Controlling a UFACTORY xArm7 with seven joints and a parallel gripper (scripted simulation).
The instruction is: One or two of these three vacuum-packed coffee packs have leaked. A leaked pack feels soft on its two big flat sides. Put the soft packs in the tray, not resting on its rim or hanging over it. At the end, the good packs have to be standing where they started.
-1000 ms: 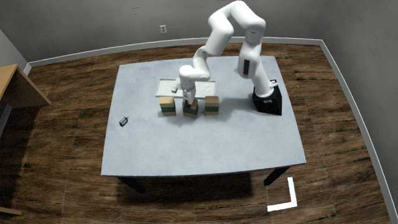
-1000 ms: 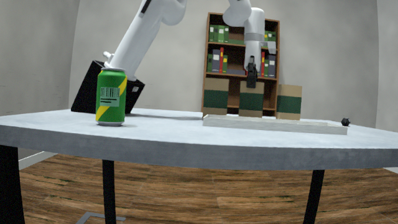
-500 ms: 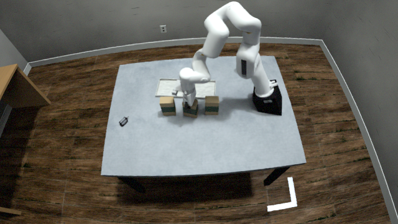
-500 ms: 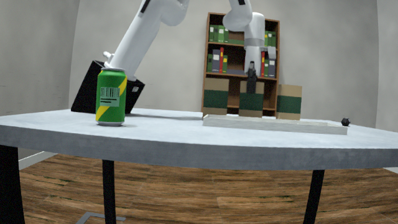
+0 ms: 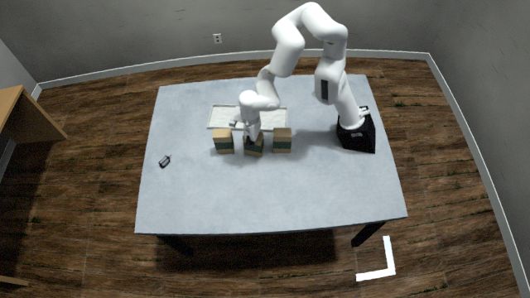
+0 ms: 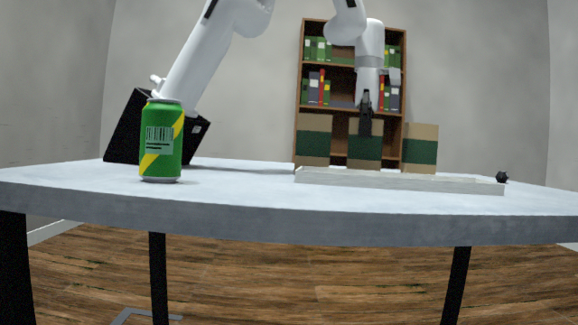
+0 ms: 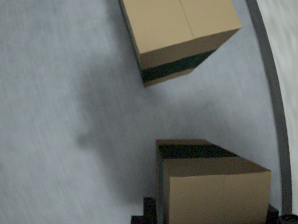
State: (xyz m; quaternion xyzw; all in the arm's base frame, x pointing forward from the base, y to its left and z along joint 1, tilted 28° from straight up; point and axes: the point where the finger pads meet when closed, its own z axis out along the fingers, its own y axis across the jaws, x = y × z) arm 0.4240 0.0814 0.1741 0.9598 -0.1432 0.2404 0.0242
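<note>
My gripper is now 20 cm to the left of the tray, 10 cm above it and 3 cm short of it. Round my hand: small black object (44 cm ahead, 9 cm below, 3 cm to the left); then green can (39 cm behind, 36 cm to the right, 5 cm below).
</note>
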